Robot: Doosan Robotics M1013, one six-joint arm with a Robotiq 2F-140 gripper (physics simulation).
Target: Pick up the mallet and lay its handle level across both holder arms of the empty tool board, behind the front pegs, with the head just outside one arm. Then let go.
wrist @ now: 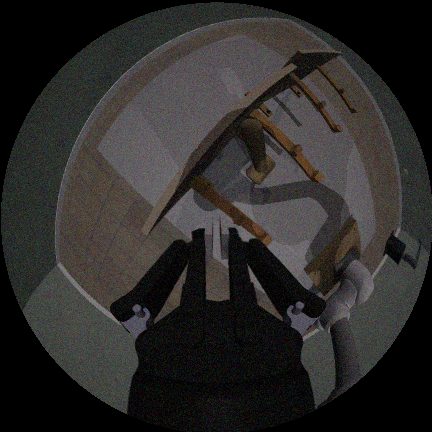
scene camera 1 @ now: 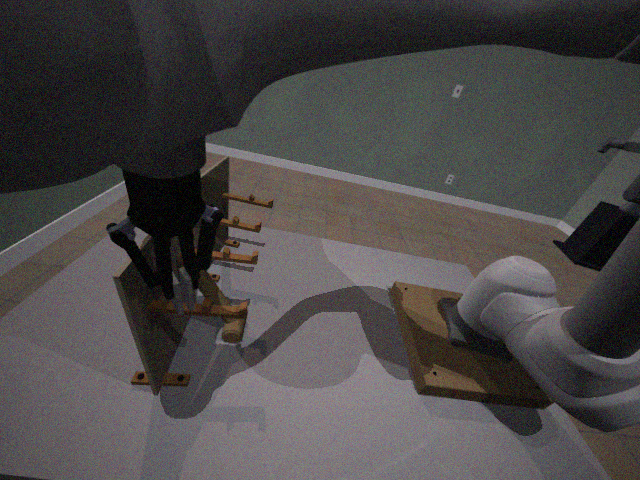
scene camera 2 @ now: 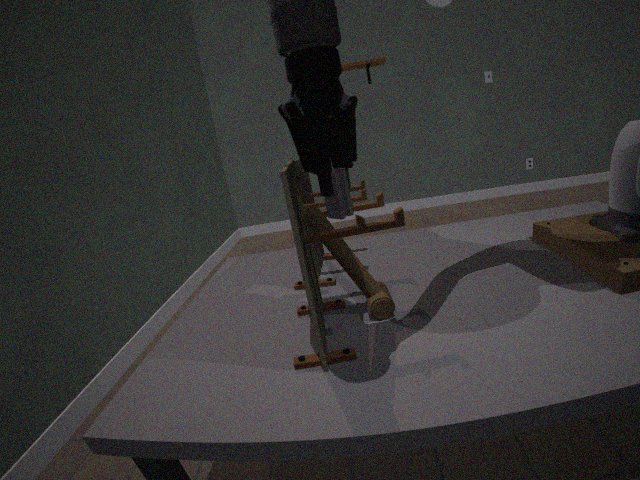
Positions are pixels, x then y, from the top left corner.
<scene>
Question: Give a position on a wooden mallet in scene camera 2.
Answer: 381, 305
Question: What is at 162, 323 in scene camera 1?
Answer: A tool board.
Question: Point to a tool board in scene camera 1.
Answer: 215, 181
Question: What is my gripper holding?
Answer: Nothing.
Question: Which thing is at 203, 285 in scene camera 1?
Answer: A wooden mallet.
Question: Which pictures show my gripper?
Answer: The wrist view, scene camera 1 and scene camera 2: all of them.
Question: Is my gripper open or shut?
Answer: Shut.
</scene>
